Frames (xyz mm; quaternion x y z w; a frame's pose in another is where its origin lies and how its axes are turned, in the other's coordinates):
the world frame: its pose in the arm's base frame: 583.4 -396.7 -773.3 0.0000 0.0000 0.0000 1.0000
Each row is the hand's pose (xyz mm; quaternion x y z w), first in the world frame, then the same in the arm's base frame.
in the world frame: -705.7 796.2 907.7 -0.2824 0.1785 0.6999 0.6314
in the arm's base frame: -122.3 399.5 134.4 -0.2824 0.1785 0.6999 0.6314
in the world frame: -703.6 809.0 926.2 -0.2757 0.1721 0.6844 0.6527
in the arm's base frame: -120.2 412.3 152.9 -0.2757 0.1721 0.6844 0.6527
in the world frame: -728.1 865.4 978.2 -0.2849 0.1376 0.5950 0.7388
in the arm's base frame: -144.7 468.7 204.9 -0.2849 0.1376 0.5950 0.7388
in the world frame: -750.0 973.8 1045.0 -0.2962 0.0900 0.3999 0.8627
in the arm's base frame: -166.6 577.1 271.7 -0.2962 0.0900 0.3999 0.8627
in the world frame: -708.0 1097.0 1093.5 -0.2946 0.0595 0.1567 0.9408
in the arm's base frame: -124.6 700.3 320.2 -0.2946 0.0595 0.1567 0.9408
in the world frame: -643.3 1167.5 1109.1 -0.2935 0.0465 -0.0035 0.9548
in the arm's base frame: -59.9 770.8 335.8 -0.2935 0.0465 -0.0035 0.9548
